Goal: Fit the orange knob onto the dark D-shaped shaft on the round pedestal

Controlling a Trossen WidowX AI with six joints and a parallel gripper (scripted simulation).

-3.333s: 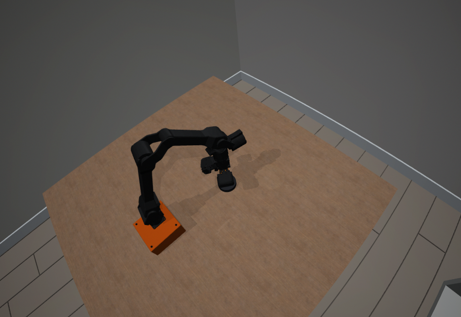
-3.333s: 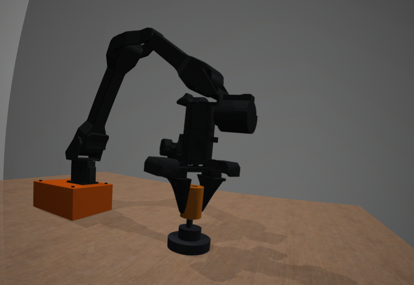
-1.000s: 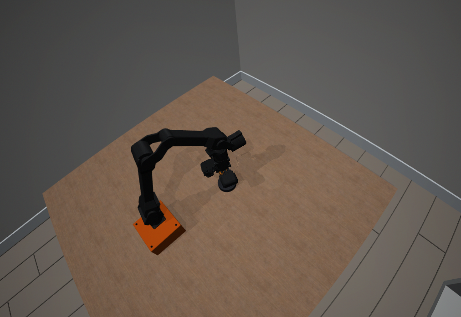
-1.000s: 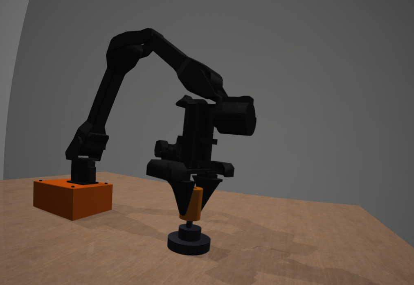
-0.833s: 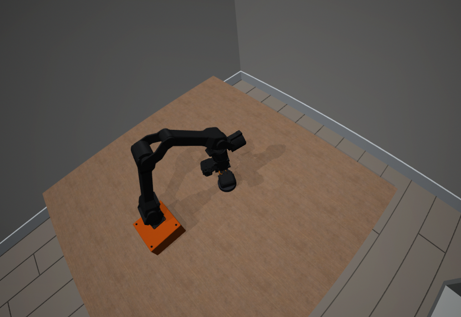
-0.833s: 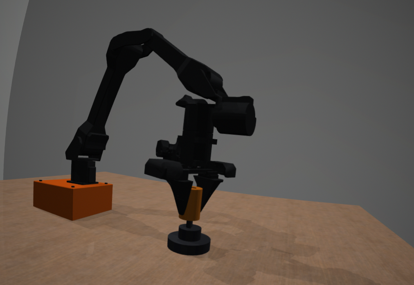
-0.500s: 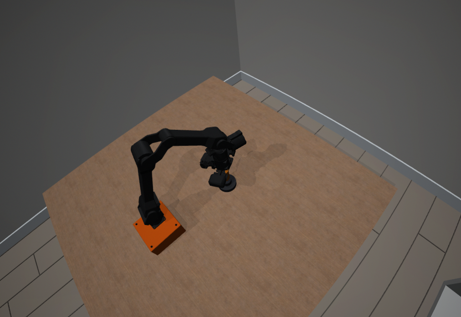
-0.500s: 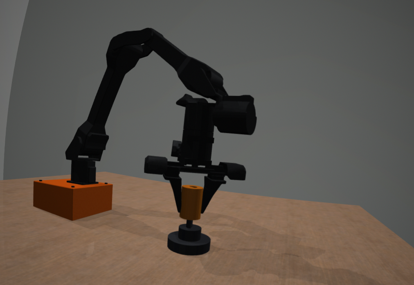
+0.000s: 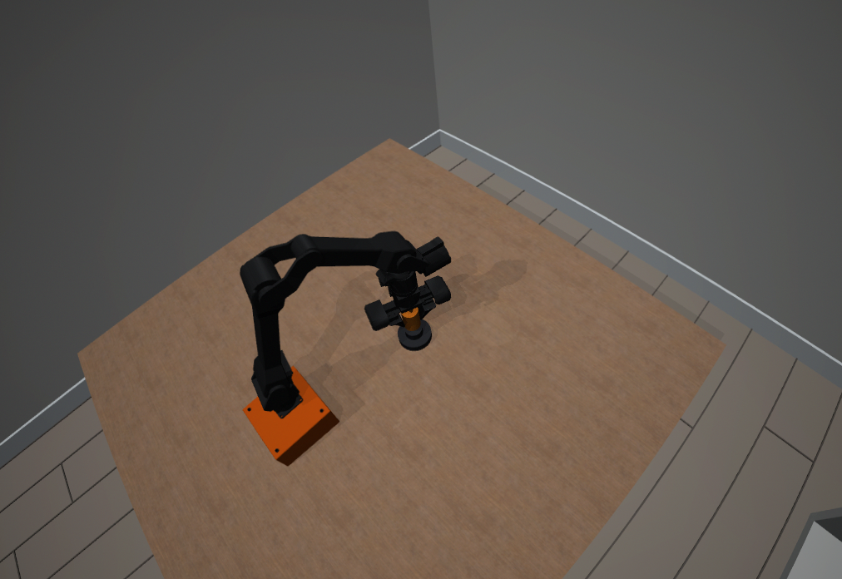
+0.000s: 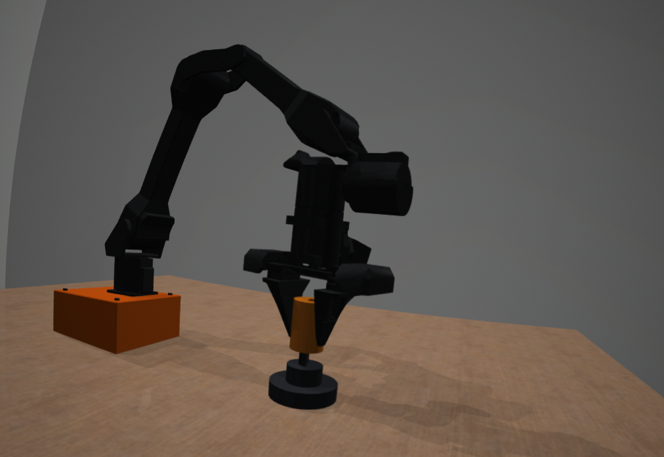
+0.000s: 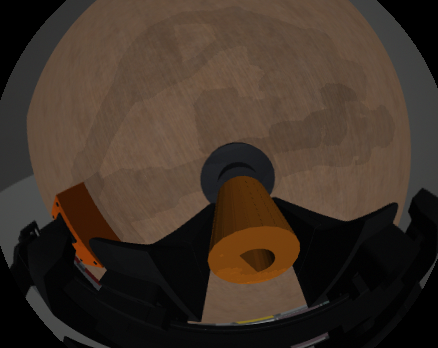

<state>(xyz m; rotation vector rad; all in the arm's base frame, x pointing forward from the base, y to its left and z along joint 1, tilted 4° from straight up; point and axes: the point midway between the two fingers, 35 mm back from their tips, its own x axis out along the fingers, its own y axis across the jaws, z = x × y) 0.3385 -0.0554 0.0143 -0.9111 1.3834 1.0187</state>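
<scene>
Right now the orange knob is 2 cm above my gripper tip. From my gripper tip the other things lie so: pedestal (4 cm below).
</scene>
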